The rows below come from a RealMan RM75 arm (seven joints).
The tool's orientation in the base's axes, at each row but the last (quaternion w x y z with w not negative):
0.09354, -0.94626, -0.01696, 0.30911
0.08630, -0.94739, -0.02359, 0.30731
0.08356, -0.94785, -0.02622, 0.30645
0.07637, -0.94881, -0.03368, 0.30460
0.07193, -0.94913, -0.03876, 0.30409
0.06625, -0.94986, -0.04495, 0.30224
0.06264, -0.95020, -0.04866, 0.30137
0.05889, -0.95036, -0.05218, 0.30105
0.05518, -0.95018, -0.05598, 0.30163
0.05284, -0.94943, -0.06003, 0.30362
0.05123, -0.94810, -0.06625, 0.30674
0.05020, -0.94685, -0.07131, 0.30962
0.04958, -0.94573, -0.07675, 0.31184
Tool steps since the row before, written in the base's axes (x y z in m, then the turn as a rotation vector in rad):
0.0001, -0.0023, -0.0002, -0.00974, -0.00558, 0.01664
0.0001, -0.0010, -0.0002, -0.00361, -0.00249, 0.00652
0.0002, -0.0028, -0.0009, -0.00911, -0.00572, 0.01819
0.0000, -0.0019, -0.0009, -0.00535, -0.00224, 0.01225
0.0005, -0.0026, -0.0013, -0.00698, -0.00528, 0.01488
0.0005, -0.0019, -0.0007, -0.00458, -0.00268, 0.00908
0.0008, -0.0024, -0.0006, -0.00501, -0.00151, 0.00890
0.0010, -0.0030, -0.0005, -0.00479, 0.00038, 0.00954
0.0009, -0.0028, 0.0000, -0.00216, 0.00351, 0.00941
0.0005, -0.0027, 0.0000, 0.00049, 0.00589, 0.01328
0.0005, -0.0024, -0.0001, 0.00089, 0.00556, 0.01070
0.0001, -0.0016, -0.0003, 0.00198, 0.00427, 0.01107
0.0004, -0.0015, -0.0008, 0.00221, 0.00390, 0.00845
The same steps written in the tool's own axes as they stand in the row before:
0.0000, 0.0023, -0.0003, -0.01806, 0.00261, -0.00837
0.0001, 0.0010, 0.0000, -0.00694, 0.00132, -0.00345
0.0004, 0.0029, 0.0002, -0.01845, 0.00247, -0.01000
0.0003, 0.0020, 0.0005, -0.01161, 0.00009, -0.00699
0.0008, 0.0028, 0.0005, -0.01479, 0.00262, -0.00850
0.0006, 0.0020, 0.0001, -0.00922, 0.00105, -0.00495
0.0007, 0.0025, -0.0002, -0.00932, -0.00010, -0.00445
0.0007, 0.0031, -0.0004, -0.00924, -0.00205, -0.00494
0.0003, 0.0028, -0.0007, -0.00660, -0.00493, -0.00614
0.0000, 0.0027, -0.0005, -0.00632, -0.00759, -0.01067
0.0001, 0.0024, -0.0003, -0.00456, -0.00687, -0.00884
0.0000, 0.0016, 0.0001, -0.00412, -0.00554, -0.00985
0.0005, 0.0016, 0.0003, -0.00248, -0.00478, -0.00791

